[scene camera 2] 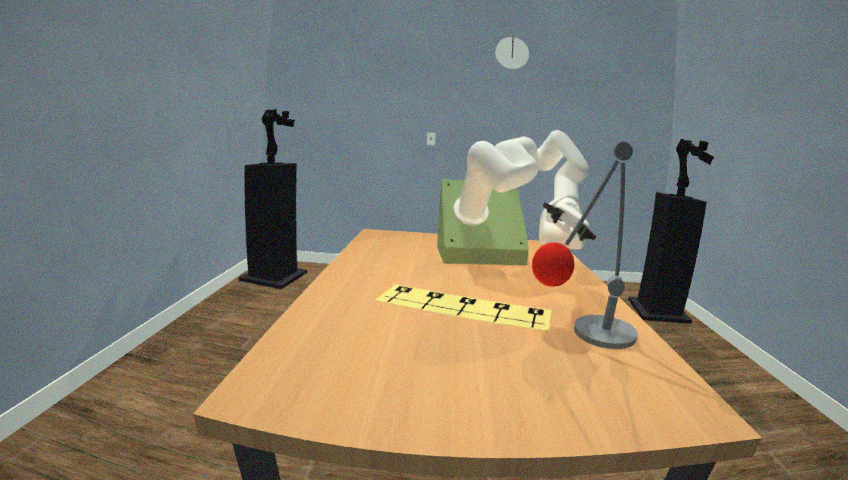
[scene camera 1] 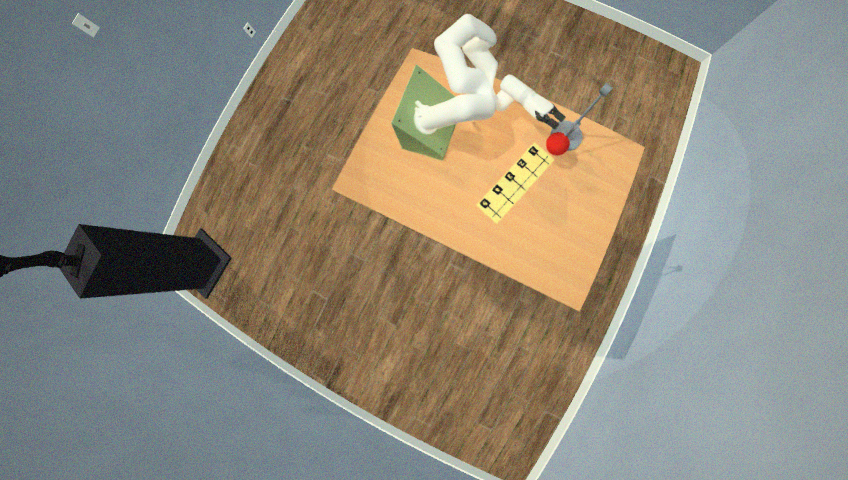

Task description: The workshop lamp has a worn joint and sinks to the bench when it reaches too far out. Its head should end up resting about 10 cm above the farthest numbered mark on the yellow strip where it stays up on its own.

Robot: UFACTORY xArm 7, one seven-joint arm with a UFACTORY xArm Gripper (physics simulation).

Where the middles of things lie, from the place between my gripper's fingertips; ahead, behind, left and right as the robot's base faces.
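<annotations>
There's a yellow strip (scene camera 2: 489,311) that's 23 cm to the right of my hand and 23 cm below it, and 1 cm behind it too. And the round grey lamp base (scene camera 2: 606,331), that one's 7 cm ahead of my hand, 12 cm to the left of it and 18 cm below.
</annotations>
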